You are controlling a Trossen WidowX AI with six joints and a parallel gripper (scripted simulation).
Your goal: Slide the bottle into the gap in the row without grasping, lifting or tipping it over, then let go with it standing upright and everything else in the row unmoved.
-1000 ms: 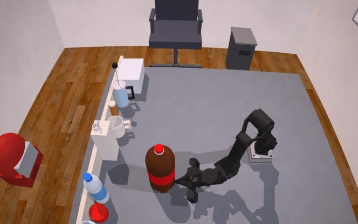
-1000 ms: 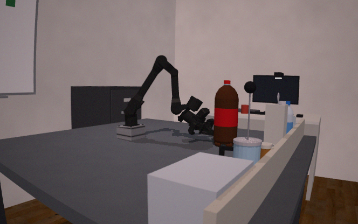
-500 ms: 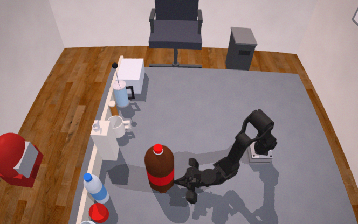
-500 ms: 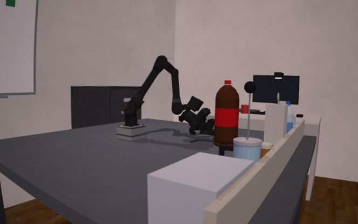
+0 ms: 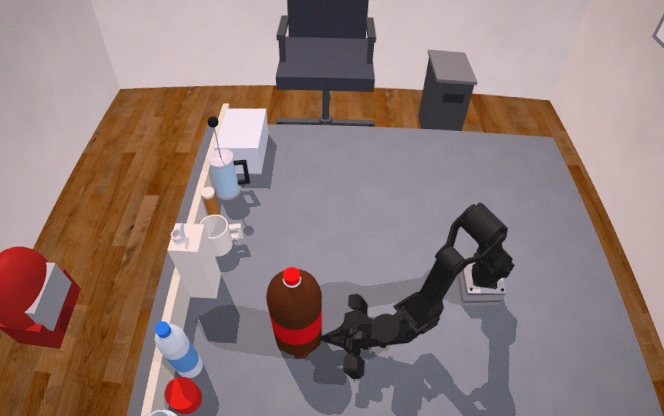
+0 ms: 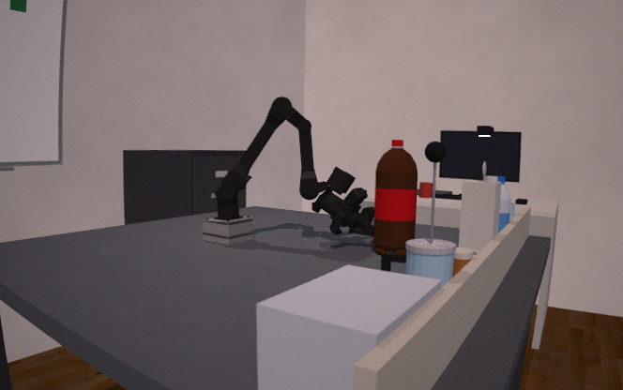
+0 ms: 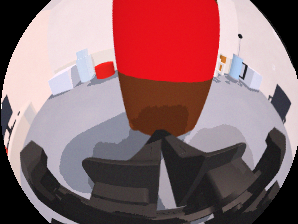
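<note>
Right now my hand is 100 mm below the brown cola bottle and 80 mm short of it. Also, from my hand: red cup 310 mm ahead, 200 mm to the left, 30 mm below; low beige rail 400 mm ahead, 100 mm to the right; water bottle 330 mm ahead, 120 mm to the left, 50 mm above.
</note>
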